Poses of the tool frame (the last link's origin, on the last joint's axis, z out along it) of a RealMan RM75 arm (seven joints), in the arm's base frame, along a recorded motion.
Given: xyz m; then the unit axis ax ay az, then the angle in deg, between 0 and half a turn.
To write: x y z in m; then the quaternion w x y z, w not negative. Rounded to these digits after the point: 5 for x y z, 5 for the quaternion.
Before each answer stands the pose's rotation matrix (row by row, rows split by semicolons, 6 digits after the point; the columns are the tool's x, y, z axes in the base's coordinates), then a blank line. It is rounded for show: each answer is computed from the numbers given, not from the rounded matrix.
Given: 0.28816 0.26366 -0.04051 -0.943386 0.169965 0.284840 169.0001
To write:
0.781977 -0.372089 -0.500061; -0.263390 -0.924382 0.275941; -0.564922 -0.084069 -0.820850

0.28816 0.26366 -0.04051 0.09584 -0.93904 0.16918 0.28353
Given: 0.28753 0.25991 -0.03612 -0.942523 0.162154 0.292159 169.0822
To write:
0.778719 -0.358236 -0.515037; -0.247566 -0.929788 0.272406; -0.576461 -0.084622 -0.812731

0.28753 0.25991 -0.03612 0.09513 -0.93825 0.16142 0.29083
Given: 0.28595 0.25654 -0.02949 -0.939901 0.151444 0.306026 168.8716
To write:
0.769018 -0.341074 -0.540629; -0.222942 -0.935758 0.273229; -0.599089 -0.089589 -0.795654

0.28595 0.25654 -0.02949 0.09696 -0.93547 0.15073 0.30458
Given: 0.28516 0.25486 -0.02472 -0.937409 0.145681 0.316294 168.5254
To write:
0.759894 -0.333317 -0.558086; -0.207474 -0.937991 0.277717; -0.616048 -0.095247 -0.781929

0.28516 0.25486 -0.02472 0.09997 -0.93271 0.14495 0.31471
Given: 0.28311 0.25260 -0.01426 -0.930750 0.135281 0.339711 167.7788
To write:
0.735621 -0.320884 -0.596569; -0.177060 -0.941150 0.287899; -0.653844 -0.106156 -0.749146

0.28311 0.25260 -0.01426 0.10645 -0.92546 0.13451 0.33778
